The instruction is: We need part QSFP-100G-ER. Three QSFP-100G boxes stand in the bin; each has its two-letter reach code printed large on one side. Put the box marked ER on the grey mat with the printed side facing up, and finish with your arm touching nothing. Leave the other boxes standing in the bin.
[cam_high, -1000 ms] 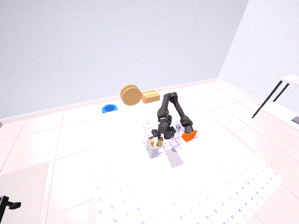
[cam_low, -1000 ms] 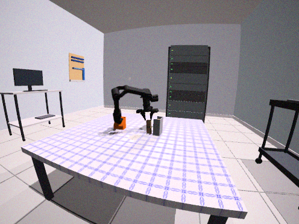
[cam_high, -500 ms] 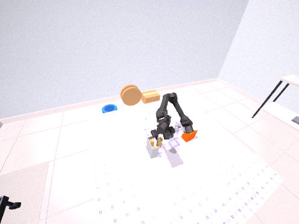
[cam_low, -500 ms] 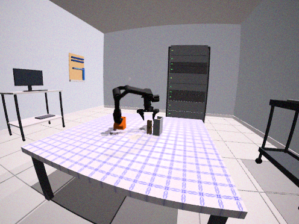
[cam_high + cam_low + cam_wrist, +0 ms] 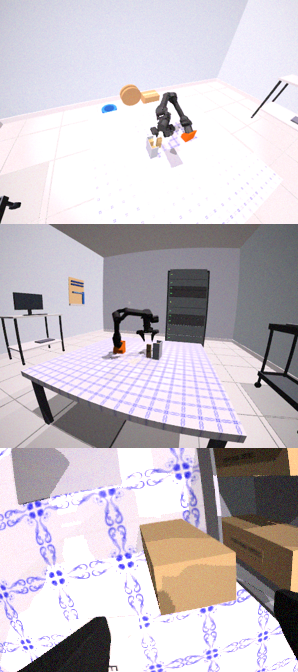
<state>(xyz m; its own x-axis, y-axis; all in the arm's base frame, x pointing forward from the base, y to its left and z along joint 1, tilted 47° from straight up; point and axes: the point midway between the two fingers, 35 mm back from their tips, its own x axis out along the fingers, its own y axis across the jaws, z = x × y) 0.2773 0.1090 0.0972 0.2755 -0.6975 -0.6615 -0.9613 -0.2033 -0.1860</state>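
The tan box marked ER lies 8 cm below my gripper tip and 1 cm ahead of it. The rest, counted from my gripper tip: grey mat (14 cm below, 13 cm to the left, 7 cm behind).
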